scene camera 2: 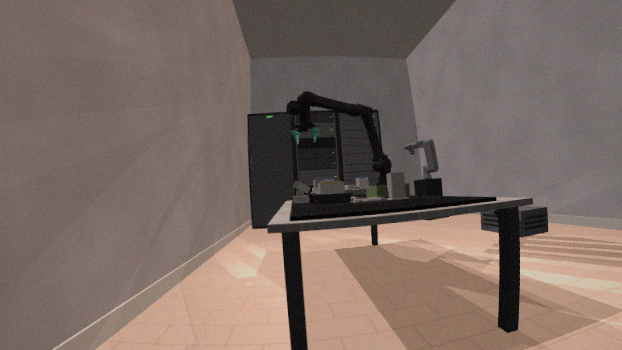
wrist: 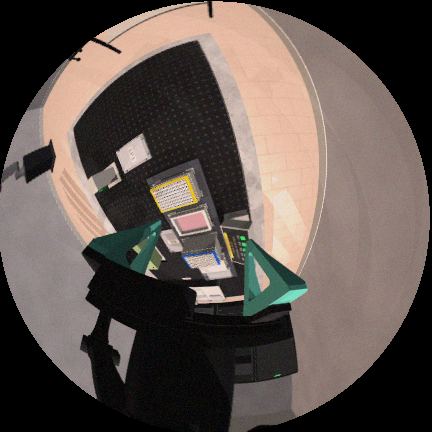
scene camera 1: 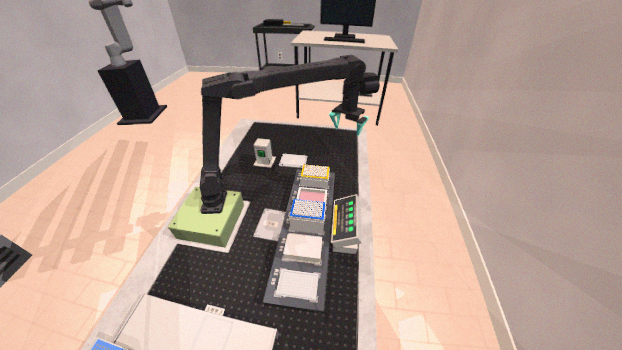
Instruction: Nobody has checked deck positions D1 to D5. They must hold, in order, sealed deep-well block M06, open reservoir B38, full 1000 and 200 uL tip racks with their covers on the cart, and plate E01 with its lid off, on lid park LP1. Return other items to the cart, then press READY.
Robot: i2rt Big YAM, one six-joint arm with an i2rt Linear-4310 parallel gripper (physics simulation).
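Frame: origin at the arm's base, x ahead, y left, z up, level; millimetres.
Seen in the pictures: gripper, fingertip midpoint: [scene camera 2: 305, 143] [wrist: 203, 234] [scene camera 1: 347, 132]; arm's base, link origin: [scene camera 2: 385, 184] [wrist: 131, 252] [scene camera 1: 214, 202].
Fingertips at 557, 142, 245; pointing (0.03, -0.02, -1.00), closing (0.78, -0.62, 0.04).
Note:
Offsets run from my fingertips to a thing's top centre, as dx, dy, dz. "pt": to the spot under its first point. Level surfaces: height alone.
My gripper [scene camera 1: 348, 128] [scene camera 2: 306, 141] [wrist: 203, 234] is open and empty, high above the far end of the table. The grey deck {dz -273} [scene camera 1: 270, 296] [wrist: 186, 168] holds a yellow-rimmed tip rack {-122, +6, -209} [scene camera 1: 315, 172] [wrist: 174, 194] at its far end, then a pink-filled open reservoir {-143, -116, -242} [scene camera 1: 312, 194] [wrist: 191, 222]. A blue-rimmed tip rack {-165, -239, -176} [scene camera 1: 308, 209] [wrist: 201, 260] stands behind a thick white block {-186, -361, -231} [scene camera 1: 303, 246], and a white plate {-207, -483, -259} [scene camera 1: 297, 285] lies nearest scene camera 1. Both racks show their tips. The lid park LP1 {pt -229, +198, -303} [scene camera 1: 293, 160] [wrist: 133, 153] shows no plate on it. Codes on the labware are unreadable.
A panel with green lights {pt -23, -272, -203} [scene camera 1: 346, 218] [wrist: 236, 245] stands right of the deck. A pale labelled pad {pt -322, -206, -313} [scene camera 1: 270, 223] lies left of it, near the green arm base [scene camera 1: 207, 220]. A white box with a green square {pt -386, +181, -224} [scene camera 1: 262, 151] stands beside LP1. A large white surface {dz -261} [scene camera 1: 195, 327] is at the near end.

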